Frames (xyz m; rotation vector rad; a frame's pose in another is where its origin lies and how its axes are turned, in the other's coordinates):
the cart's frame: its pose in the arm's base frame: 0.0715 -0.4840 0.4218 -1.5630 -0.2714 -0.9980
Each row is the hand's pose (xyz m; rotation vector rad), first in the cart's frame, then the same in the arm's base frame.
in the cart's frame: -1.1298 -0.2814 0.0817 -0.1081 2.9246 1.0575
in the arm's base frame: -0.7628 0.0625 -0.1845 0.9110 2.1828 -1.2058
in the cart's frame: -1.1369 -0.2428 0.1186 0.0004 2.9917 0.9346
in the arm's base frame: -0.7252 0.0876 -0.2139 1.0184 2.0922 -1.2756
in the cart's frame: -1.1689 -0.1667 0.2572 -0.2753 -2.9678 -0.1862
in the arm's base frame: -0.6332 0.2024 -0.2801 1.4999 1.7104 -1.6732
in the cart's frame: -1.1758 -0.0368 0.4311 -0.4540 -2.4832 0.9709
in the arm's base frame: -0.4747 0.3254 -0.3633 -2.0178 -0.7555 2.1069
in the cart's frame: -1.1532 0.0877 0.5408 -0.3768 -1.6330 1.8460
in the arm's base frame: -0.3301 0.3819 -0.4261 -1.7002 0.3371 1.7848
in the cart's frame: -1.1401 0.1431 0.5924 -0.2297 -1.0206 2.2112
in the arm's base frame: -0.2627 0.4085 -0.4517 -1.3500 0.8290 1.5014
